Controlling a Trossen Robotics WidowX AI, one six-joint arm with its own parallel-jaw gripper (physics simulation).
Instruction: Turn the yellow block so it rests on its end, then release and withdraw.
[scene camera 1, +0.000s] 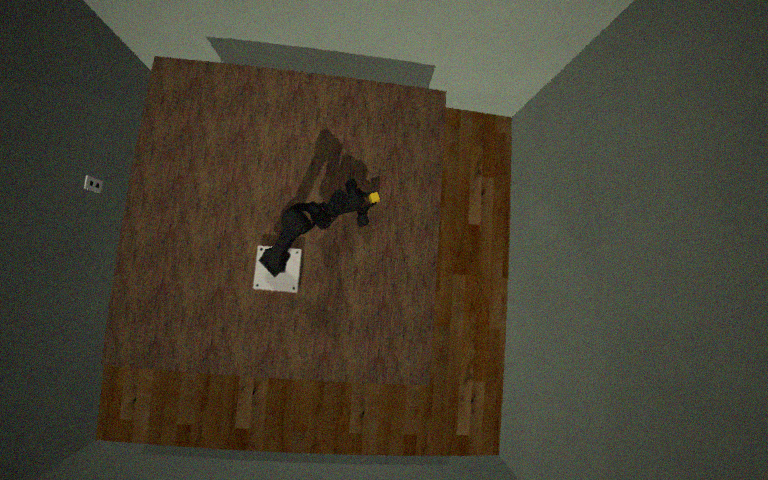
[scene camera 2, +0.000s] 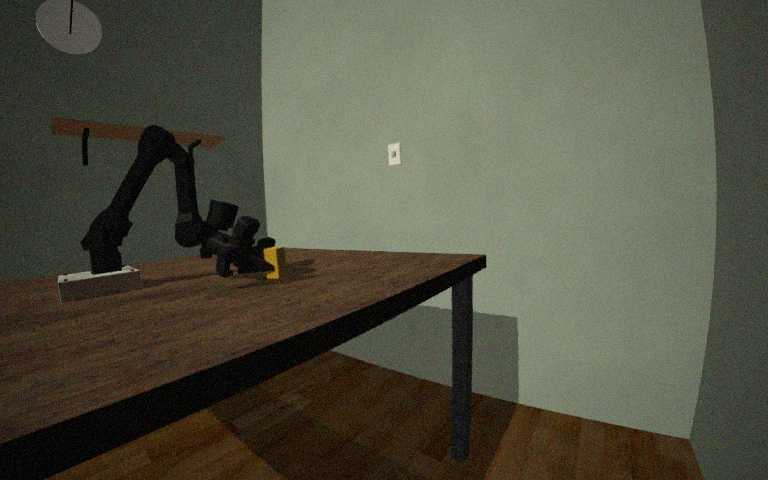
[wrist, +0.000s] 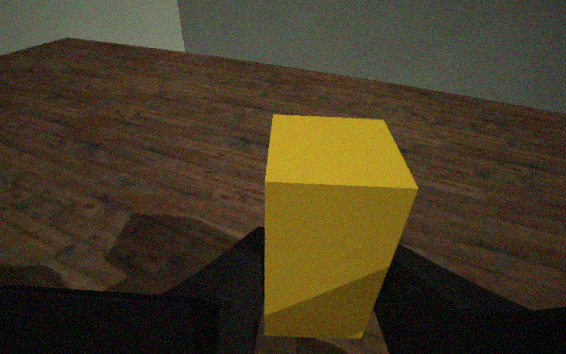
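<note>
The yellow block (scene camera 1: 374, 197) (scene camera 2: 275, 263) (wrist: 332, 235) is upright, with its long side vertical and a small end face up. It is at the table's surface or very slightly above it; the views do not settle whether its lower end touches. My gripper (scene camera 1: 370, 199) (scene camera 2: 269, 264) (wrist: 315, 241) points nearly level and is shut on the yellow block, with one dark finger on each side of it in the wrist view. The far side of the block is hidden in the wrist view, and the fingers cover part of its sides.
The wooden table (scene camera 1: 198, 169) (scene camera 2: 169, 316) (wrist: 125, 125) carries the arm's white base plate (scene camera 1: 291, 280) (scene camera 2: 101, 285). The table's far edge crosses the upper part of the wrist view. A wall shelf (scene camera 2: 121, 131) is behind the arm, and a lamp (scene camera 2: 56, 28) hangs at upper left.
</note>
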